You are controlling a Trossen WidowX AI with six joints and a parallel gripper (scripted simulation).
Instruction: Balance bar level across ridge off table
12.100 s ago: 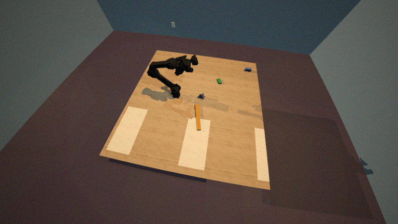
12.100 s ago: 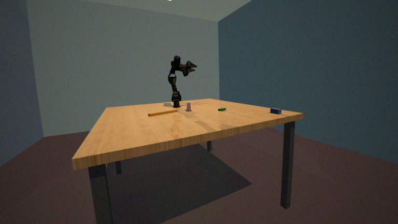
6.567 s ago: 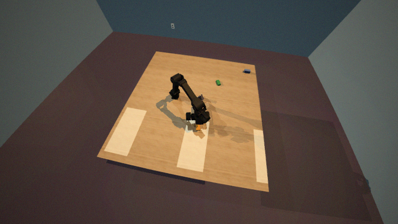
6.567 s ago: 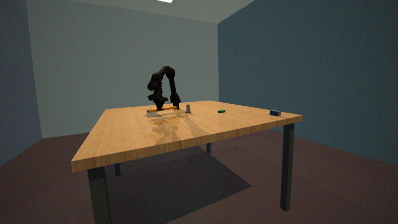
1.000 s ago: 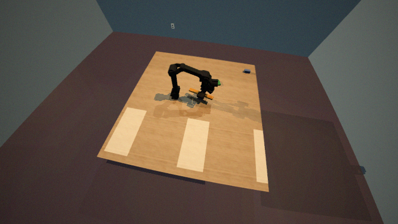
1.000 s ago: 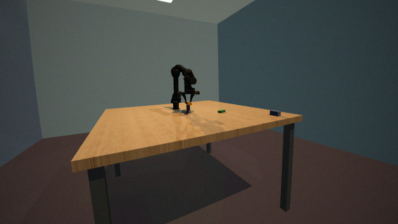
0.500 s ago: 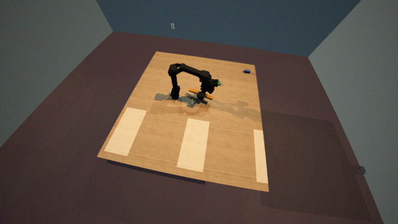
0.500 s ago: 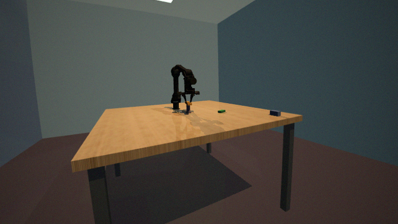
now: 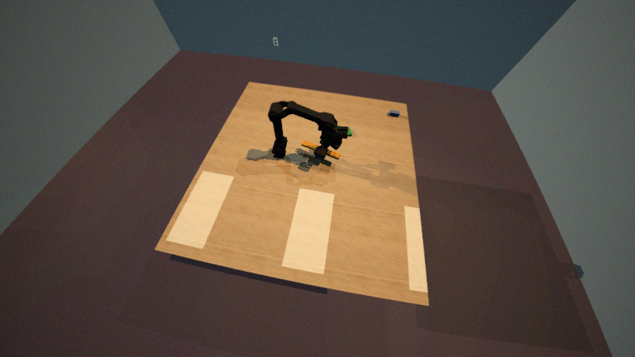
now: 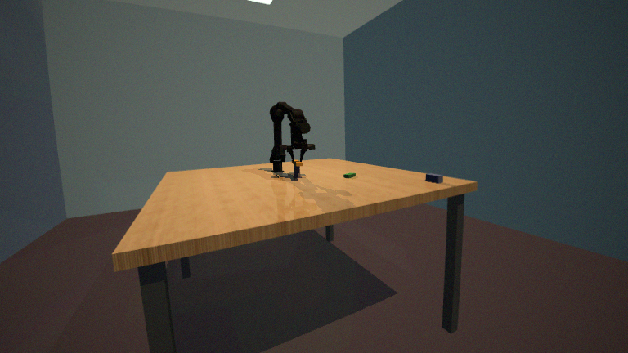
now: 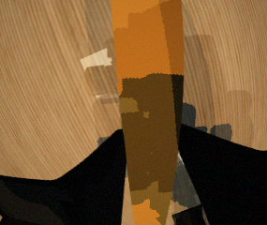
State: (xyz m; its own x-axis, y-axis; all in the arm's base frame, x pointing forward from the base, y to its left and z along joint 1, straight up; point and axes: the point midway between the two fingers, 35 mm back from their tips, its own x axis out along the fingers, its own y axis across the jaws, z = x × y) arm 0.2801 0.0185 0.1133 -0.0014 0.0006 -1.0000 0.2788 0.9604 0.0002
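Right now the orange bar is 30 mm behind my gripper tip and 10 mm to the left of it. Round my gripper tip: blue block 460 mm ahead, 480 mm to the left, 60 mm below; then green block 130 mm ahead, 240 mm to the left, 70 mm below.
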